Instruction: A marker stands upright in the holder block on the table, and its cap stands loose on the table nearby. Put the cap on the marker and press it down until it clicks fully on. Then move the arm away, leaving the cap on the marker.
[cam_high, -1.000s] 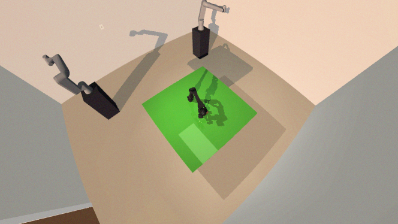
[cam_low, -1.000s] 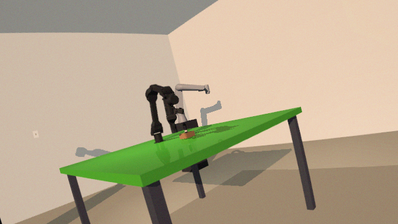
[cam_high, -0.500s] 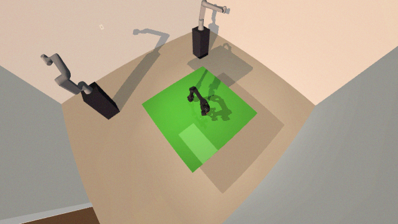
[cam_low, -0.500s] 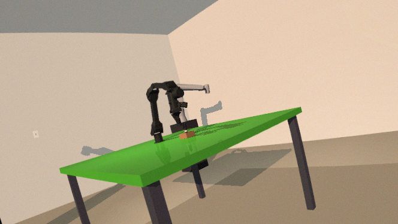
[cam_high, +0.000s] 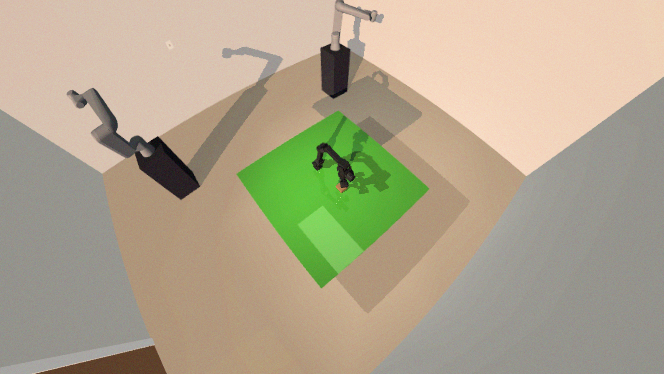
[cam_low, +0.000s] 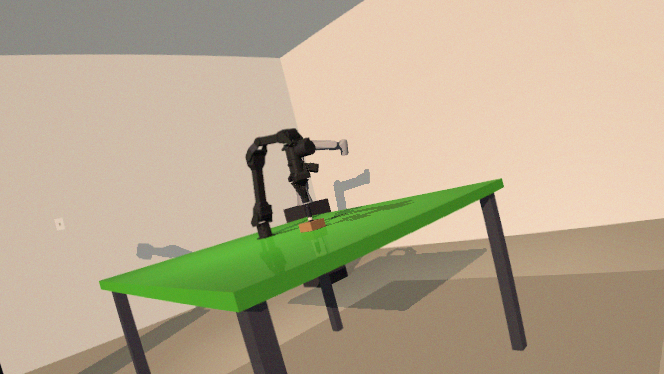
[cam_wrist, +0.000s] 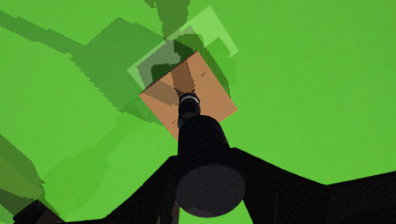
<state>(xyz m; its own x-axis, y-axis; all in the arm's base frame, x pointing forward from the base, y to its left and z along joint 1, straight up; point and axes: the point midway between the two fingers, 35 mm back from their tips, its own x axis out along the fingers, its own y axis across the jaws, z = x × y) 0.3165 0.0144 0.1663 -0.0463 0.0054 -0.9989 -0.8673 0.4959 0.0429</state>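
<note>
Right now the brown holder block is 10 mm to the left of my gripper tip and 120 mm below it. Also, from my gripper tip: black cap 10 mm above.
</note>
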